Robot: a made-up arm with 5 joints.
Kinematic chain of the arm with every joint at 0, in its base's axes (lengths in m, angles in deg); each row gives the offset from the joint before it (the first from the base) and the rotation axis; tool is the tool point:
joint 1: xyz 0 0 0.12 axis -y
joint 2: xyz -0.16 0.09 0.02 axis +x
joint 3: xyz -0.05 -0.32 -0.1 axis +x
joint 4: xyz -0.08 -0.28 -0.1 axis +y
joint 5: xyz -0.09 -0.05 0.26 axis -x
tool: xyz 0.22 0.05 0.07
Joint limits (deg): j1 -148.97..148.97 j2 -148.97..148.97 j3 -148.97..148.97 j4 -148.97..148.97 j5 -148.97..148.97
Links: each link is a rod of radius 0.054 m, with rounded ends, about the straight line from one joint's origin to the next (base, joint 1, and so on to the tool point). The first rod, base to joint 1, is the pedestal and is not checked.
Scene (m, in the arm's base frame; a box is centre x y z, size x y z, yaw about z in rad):
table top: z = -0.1
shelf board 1: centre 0.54 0.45 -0 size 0.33 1.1 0.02 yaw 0.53
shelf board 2: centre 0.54 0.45 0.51 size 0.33 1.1 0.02 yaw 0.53
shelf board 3: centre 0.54 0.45 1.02 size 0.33 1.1 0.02 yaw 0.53
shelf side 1: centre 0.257 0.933 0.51 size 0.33 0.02 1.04 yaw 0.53
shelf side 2: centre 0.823 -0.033 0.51 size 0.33 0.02 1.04 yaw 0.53
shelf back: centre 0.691 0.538 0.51 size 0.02 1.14 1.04 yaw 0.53
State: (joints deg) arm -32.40 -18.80 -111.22 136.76 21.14
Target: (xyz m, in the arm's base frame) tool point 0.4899 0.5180 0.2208
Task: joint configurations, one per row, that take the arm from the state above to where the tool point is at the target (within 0.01 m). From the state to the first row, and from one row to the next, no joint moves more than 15 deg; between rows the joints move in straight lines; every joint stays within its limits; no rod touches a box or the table.
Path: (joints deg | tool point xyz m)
1: -39.25 -32.94 -118.77 129.46 18.87 | 0.2659 -0.1923 0.6560
2: -46.09 -47.08 -126.32 122.17 16.60 | 0.3599 0.0159 0.5975
3: -52.94 -61.22 -133.87 114.87 14.33 | 0.3814 0.1947 0.4813
4: -59.78 -75.36 -141.42 107.58 12.06 | 0.3334 0.3174 0.3444
5: -66.63 -89.50 -148.97 100.28 9.78 | 0.2387 0.3708 0.2208
6: -79.39 -94.33 -134.95 114.86 5.88 | 0.3553 0.4612 0.2376
7: -92.15 -99.16 -120.94 129.44 1.97 | 0.4899 0.5180 0.2208

